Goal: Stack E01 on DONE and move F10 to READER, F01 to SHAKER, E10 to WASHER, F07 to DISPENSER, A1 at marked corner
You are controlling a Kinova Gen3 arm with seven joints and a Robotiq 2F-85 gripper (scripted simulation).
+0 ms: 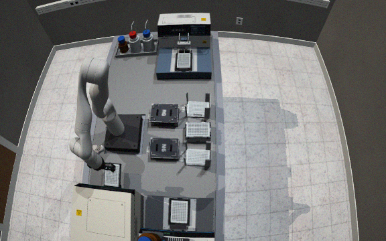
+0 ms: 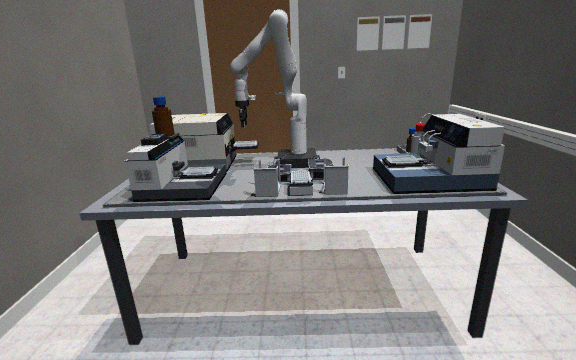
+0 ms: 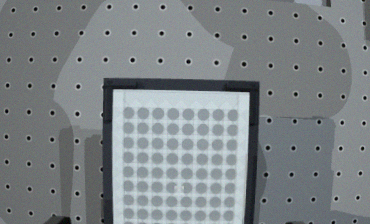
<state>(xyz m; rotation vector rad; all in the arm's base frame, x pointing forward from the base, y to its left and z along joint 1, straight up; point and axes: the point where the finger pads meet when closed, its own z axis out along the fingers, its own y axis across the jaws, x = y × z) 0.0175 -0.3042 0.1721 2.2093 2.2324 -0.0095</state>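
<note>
Right now my hand is 120 mm above the dark pull-out tray. From my hand the other things lie so: washer nest 370 mm ahead, 780 mm to the left, 130 mm below; then regrip nest 270 mm ahead, 410 mm to the left, 160 mm below.
</note>
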